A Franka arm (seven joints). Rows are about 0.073 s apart.
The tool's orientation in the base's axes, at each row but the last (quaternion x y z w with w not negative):
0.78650 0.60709 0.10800 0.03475
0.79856 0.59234 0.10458 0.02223
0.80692 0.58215 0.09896 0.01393
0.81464 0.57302 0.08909 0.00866
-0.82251 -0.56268 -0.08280 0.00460
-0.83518 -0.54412 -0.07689 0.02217
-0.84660 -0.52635 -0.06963 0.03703
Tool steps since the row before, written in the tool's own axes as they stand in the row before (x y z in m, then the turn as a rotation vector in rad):
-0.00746 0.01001 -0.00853 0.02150 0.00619 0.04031
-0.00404 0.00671 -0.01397 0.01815 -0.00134 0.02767
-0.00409 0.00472 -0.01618 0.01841 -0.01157 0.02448
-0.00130 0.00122 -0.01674 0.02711 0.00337 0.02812
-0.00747 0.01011 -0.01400 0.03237 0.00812 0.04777
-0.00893 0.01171 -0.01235 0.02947 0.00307 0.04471
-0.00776 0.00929 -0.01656 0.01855 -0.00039 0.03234
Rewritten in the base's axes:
0.00589 -0.01044 0.00922 0.01956 0.02216 -0.03538
0.00250 -0.00707 0.01415 0.00911 0.02010 -0.02470
0.00034 -0.00687 0.01592 -0.00096 0.02334 -0.02294
-0.00188 -0.00311 0.01644 0.01638 0.02667 -0.02361
0.00489 -0.01203 0.01362 0.02521 0.03177 -0.04184
0.00586 -0.01434 0.01138 0.01914 0.03083 -0.03950
0.00364 -0.01325 0.01524 0.01029 0.02101 -0.02903

